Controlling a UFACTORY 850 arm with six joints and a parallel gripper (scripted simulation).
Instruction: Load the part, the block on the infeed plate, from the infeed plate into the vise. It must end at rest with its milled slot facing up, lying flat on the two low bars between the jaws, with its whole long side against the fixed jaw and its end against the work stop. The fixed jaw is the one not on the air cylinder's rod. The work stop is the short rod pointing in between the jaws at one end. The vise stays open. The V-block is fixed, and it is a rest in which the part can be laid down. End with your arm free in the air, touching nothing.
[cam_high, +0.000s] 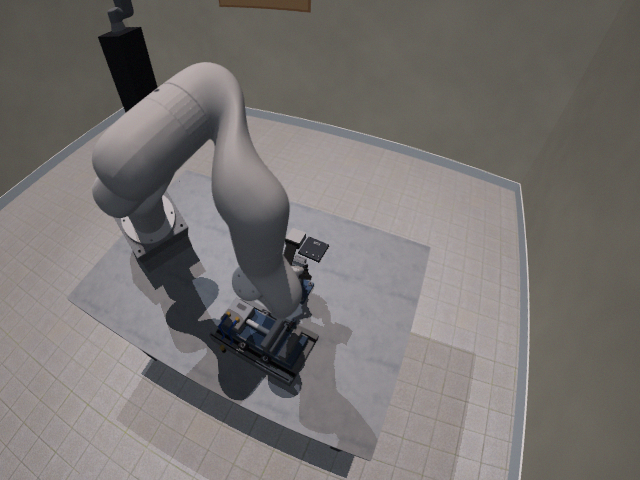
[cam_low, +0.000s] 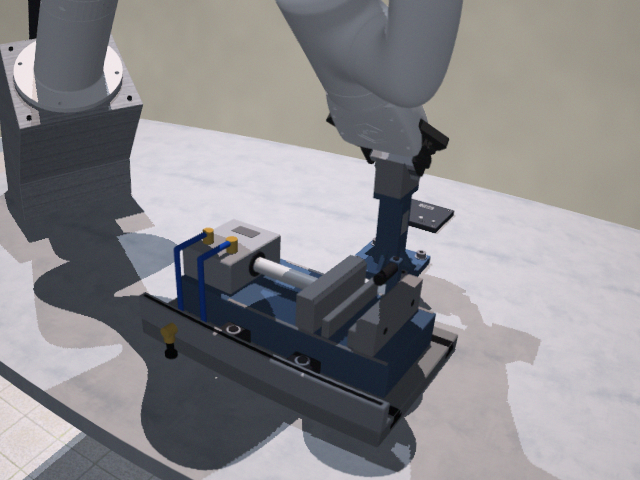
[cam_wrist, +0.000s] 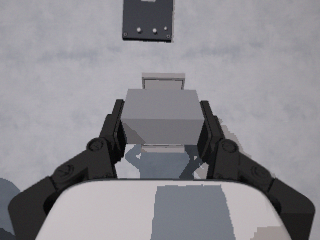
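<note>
The part lies 1 cm below my hand. Round my hand: black work stop: 5 cm ahead, 17 cm to the right, 7 cm below; cylinder rod: 4 cm behind, 20 cm to the right, 9 cm below; blue post: 1 cm to the left, 11 cm below.
</note>
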